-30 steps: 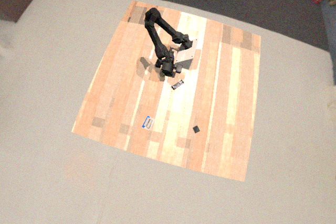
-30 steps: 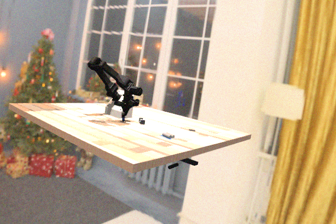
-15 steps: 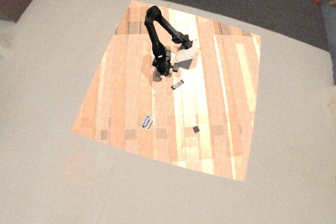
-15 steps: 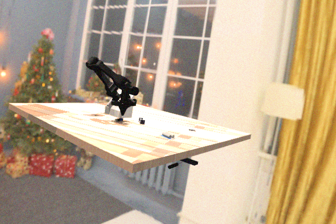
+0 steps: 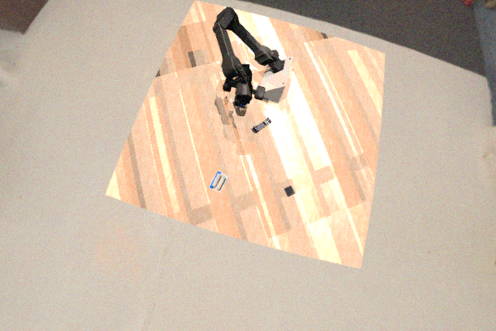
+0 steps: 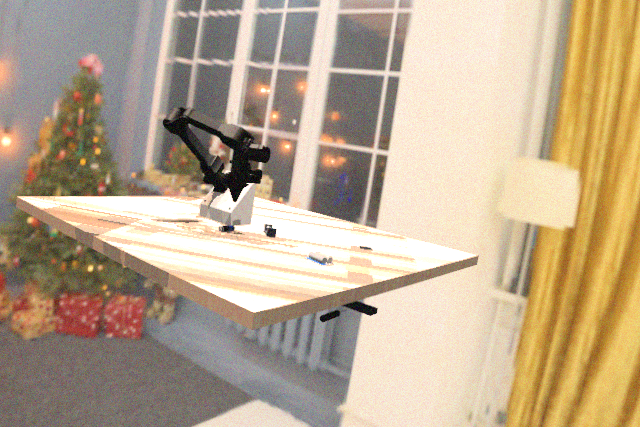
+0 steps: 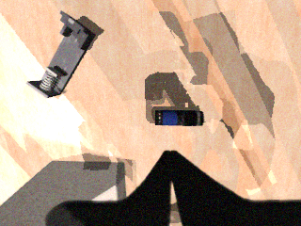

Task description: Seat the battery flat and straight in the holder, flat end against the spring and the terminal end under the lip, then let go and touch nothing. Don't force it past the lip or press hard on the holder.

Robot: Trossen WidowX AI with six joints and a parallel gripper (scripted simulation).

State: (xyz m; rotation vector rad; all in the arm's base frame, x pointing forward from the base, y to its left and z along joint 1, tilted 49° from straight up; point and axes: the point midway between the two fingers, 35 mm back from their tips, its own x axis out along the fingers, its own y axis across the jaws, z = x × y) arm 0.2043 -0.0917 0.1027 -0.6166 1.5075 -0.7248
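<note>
My gripper tip is 10 cm above the battery and 2 cm to the left of it. From my gripper tip the other things lie so: black square 38 cm ahead, 32 cm to the left, 10 cm below.
</note>
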